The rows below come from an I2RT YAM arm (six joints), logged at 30 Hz.
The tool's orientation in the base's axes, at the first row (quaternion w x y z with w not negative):
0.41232 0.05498 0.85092 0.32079
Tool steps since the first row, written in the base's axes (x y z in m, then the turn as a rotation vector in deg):
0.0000 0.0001 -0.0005 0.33 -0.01 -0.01
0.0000 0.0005 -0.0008 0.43 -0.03 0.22
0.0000 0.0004 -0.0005 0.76 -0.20 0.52
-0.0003 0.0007 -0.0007 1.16 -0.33 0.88
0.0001 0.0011 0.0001 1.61 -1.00 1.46
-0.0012 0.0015 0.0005 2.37 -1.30 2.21
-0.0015 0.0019 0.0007 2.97 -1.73 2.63
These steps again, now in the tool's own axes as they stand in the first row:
0.0004 -0.0002 0.0003 -0.21 -0.07 0.24
0.0007 -0.0001 0.0006 -0.44 0.03 0.20
0.0005 0.0000 0.0004 -0.92 0.02 0.22
0.0009 0.0002 0.0004 -1.46 0.06 0.29
0.0003 0.0009 0.0006 -2.38 -0.20 0.02
0.0010 0.0017 -0.0004 -3.49 -0.12 0.09
0.0012 0.0022 -0.0005 -4.31 -0.32 0.13

